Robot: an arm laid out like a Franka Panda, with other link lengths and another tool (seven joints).
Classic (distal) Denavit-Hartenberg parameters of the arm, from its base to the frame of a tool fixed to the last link. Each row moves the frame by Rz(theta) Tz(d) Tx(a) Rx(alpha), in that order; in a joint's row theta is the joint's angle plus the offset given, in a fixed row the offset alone. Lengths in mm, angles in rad.
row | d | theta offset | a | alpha
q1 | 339.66 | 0 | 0 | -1.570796
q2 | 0 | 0 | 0 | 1.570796
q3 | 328.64 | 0 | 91.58 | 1.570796
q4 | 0 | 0 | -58.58 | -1.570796
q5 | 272.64 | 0 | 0 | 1.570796
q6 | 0 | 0 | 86.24 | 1.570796
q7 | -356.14 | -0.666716 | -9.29 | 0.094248
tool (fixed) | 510.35 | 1.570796 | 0 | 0
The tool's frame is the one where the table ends.
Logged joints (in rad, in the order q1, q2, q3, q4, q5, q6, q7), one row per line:
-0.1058, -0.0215, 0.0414, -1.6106, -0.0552, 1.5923, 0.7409
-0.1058, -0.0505, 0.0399, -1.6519, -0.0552, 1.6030, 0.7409
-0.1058, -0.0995, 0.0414, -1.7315, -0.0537, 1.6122, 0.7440
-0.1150, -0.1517, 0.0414, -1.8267, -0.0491, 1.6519, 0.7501
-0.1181, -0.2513, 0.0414, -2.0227, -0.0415, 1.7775, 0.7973
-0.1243, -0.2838, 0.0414, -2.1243, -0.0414, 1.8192, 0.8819
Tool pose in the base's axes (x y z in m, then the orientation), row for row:
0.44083, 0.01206, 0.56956, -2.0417, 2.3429, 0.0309
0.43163, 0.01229, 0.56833, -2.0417, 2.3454, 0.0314
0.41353, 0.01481, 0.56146, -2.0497, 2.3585, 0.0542
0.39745, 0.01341, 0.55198, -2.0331, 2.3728, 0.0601
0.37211, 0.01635, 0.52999, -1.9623, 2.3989, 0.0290
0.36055, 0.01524, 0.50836, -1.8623, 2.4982, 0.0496
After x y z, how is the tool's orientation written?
As a rotation vector, in radians.
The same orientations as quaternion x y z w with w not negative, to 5 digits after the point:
-0.65686, 0.75376, 0.00994, 0.01688
-0.65647, 0.75412, 0.01010, 0.01593
-0.65584, 0.75465, 0.01734, 0.00821
-0.65051, 0.75921, 0.01923, 0.00816
-0.63298, 0.77382, 0.00935, 0.02110
-0.59754, 0.80158, 0.01591, 0.01262

